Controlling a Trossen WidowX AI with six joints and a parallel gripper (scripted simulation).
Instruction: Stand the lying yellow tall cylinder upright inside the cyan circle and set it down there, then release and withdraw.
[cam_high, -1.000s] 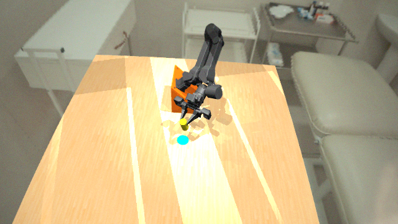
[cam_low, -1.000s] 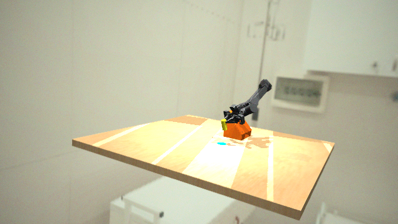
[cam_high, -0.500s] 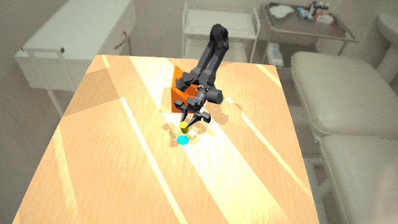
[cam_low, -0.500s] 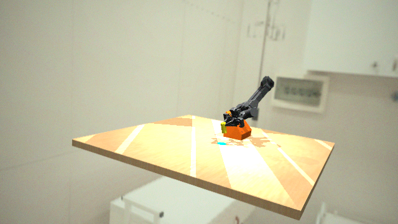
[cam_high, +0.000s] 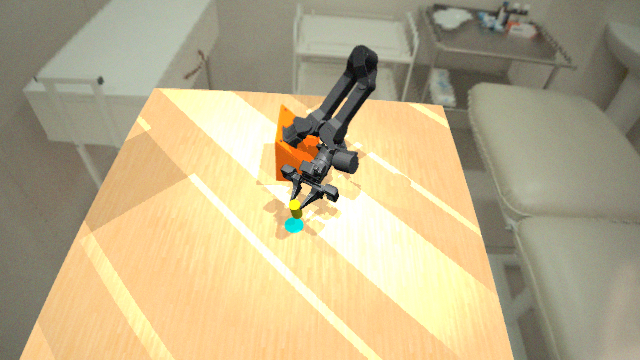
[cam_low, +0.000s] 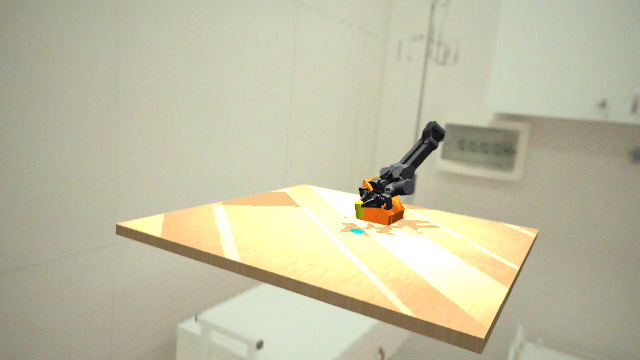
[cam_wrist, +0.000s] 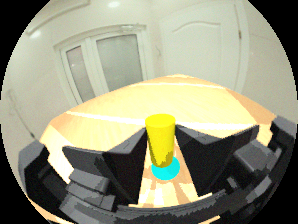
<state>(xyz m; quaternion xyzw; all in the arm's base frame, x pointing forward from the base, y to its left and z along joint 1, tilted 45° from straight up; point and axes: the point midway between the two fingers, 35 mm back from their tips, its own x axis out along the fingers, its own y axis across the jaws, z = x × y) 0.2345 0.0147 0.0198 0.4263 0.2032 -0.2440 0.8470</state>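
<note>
Now: the cyan circle 11 cm below my gripper tip and 1 cm behind it. The rest, counted from my gripper tip: yellow cylinder 2 cm below.
</note>
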